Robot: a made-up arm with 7 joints.
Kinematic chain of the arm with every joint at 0, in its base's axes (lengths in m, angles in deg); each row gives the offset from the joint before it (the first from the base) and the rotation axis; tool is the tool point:
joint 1: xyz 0 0.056 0 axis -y
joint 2: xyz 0 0.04 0 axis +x
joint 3: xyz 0 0 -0.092 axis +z
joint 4: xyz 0 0 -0.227 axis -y
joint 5: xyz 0 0 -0.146 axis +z
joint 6: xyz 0 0 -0.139 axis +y
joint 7: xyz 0 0 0 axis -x
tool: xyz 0 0 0
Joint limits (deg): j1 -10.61..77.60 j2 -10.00..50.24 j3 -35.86..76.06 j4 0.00..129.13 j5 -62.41..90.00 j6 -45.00..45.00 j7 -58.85..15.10
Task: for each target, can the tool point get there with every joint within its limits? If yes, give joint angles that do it. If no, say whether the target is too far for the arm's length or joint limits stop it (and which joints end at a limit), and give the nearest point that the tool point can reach.
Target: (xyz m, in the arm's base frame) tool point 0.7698 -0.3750 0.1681
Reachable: no: too far | nearest point 0.5160 -0.1105 0.0535 | short by 0.384 m
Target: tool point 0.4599 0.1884 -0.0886
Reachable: yes | joints 43.00 15.38 -2.33 75.70 -2.57 37.00 -7.99
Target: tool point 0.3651 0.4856 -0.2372
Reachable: yes | joints 40.38 36.59 27.25 29.42 -35.53 -4.45 3.71
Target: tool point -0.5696 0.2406 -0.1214
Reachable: no: joint limits stop it (at a limit: joint 1, joint 2, joint 3, joint 4) | nearest point -0.0627 0.3402 0.0683 | short by 0.550 m
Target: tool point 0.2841 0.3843 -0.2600
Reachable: yes | joints 26.77 7.57 60.20 74.54 -19.10 5.49 -19.23
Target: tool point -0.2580 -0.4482 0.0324
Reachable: no: joint limits stop it (at a limit: joint 1, joint 2, joint 3, joint 4) | nearest point 0.1503 -0.0557 0.1504 | short by 0.579 m
